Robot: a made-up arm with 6 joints.
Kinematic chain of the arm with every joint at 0, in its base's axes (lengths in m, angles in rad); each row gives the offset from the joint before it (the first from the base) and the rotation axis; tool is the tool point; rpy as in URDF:
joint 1: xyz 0 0 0.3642 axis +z
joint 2: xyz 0 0 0 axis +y
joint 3: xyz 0.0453 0 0.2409 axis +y
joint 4: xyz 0.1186 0 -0.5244 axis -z
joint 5: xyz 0 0 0 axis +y
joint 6: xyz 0.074 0 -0.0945 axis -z
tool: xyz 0 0 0 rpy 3.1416 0 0
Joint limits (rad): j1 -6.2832..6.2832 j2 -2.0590..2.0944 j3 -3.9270..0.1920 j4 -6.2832..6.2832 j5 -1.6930..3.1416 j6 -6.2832..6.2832
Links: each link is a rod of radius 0.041 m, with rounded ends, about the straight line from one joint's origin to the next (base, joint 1, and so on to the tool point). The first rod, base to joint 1, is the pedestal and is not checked.
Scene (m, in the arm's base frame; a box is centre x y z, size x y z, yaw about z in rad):
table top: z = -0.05
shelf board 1: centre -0 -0.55 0.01 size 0.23 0.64 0.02 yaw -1.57
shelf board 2: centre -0 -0.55 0.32 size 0.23 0.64 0.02 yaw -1.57
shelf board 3: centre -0 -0.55 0.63 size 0.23 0.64 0.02 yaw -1.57
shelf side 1: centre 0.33 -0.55 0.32 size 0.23 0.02 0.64 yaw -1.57
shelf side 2: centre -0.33 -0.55 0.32 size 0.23 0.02 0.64 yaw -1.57
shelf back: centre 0 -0.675 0.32 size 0.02 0.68 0.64 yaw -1.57
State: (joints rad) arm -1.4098 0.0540 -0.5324 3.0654 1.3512 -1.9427
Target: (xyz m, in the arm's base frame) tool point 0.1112 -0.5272 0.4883
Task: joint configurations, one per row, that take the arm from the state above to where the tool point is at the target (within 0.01 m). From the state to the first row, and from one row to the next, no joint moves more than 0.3 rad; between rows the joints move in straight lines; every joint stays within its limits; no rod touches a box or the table.
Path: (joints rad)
1: -1.3880 -0.1728 -0.3134 2.9146 1.5638 -1.8452
2: -1.3661 -0.3995 -0.0945 2.7638 1.7765 -1.7476
3: -1.3443 -0.6263 0.1245 2.6130 1.9891 -1.6501
4: -1.3154 -0.9232 0.1083 2.8046 2.2304 -1.7964
5: -1.2865 -1.2201 0.0922 2.9962 2.4716 -1.9427
6: -1.3093 -1.0558 -0.0581 3.0111 2.2367 -1.9427
7: -1.3320 -0.8916 -0.2083 3.0260 2.0019 -1.9427
8: -1.3547 -0.7273 -0.3586 3.0409 1.7670 -1.9427
9: -1.3775 -0.5630 -0.5088 3.0558 1.5321 -1.9427

